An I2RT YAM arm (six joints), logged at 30 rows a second.
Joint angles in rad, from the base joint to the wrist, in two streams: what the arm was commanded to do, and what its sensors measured. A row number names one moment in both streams.
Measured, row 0:
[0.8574, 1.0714, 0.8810, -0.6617, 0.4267, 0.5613]
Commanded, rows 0 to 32:
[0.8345, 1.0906, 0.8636, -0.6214, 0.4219, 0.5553]
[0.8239, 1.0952, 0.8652, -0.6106, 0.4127, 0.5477]
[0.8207, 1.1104, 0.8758, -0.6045, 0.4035, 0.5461]
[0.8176, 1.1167, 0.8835, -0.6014, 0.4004, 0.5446]
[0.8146, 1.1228, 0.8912, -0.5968, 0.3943, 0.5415]
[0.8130, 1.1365, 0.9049, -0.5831, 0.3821, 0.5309]
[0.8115, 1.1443, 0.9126, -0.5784, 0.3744, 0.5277]
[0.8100, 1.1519, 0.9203, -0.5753, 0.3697, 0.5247]
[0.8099, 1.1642, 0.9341, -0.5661, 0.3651, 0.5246]
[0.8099, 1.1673, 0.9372, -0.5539, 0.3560, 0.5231]
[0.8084, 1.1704, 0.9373, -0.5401, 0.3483, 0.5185]
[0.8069, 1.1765, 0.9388, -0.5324, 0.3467, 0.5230]
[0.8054, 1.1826, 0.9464, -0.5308, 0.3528, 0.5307]
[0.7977, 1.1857, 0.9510, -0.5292, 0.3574, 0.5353]
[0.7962, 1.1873, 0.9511, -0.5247, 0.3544, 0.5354]
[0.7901, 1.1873, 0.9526, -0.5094, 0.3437, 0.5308]
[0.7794, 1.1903, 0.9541, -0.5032, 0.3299, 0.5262]
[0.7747, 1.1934, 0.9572, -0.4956, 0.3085, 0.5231]
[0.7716, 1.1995, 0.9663, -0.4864, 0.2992, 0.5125]
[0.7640, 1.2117, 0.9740, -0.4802, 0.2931, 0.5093]
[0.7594, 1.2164, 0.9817, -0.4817, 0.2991, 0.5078]
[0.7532, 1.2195, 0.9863, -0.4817, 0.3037, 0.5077]
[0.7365, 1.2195, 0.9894, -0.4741, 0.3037, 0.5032]
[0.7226, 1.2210, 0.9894, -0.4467, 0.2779, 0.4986]
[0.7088, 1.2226, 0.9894, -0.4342, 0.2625, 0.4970]
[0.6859, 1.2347, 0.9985, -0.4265, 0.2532, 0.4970]
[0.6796, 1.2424, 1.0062, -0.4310, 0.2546, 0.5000]
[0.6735, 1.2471, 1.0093, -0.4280, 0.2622, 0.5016]
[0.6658, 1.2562, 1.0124, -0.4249, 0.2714, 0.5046]
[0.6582, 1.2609, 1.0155, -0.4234, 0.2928, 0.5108]
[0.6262, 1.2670, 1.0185, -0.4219, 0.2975, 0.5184]
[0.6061, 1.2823, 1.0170, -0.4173, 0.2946, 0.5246]
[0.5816, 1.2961, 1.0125, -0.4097, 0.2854, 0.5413]
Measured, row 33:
[0.6323, 1.2713, 0.9787, -0.4564, 0.2798, 0.5201]
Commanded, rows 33 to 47:
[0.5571, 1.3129, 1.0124, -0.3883, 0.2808, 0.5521]
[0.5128, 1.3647, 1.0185, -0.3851, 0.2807, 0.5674]
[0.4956, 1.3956, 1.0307, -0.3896, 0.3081, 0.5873]
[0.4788, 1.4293, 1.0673, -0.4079, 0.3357, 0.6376]
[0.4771, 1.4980, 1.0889, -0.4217, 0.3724, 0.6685]
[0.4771, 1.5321, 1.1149, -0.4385, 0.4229, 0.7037]
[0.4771, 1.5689, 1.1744, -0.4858, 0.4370, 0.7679]
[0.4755, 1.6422, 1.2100, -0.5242, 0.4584, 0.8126]
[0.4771, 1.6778, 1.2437, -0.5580, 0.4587, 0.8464]
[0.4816, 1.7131, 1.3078, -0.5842, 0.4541, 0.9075]
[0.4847, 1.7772, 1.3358, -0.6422, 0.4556, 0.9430]
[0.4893, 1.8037, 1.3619, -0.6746, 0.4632, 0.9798]
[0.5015, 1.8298, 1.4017, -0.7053, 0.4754, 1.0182]
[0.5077, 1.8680, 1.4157, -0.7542, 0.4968, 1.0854]
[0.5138, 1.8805, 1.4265, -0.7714, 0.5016, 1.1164]
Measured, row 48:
[0.4923, 1.8496, 1.3651, -0.6132, 0.4290, 0.9188]
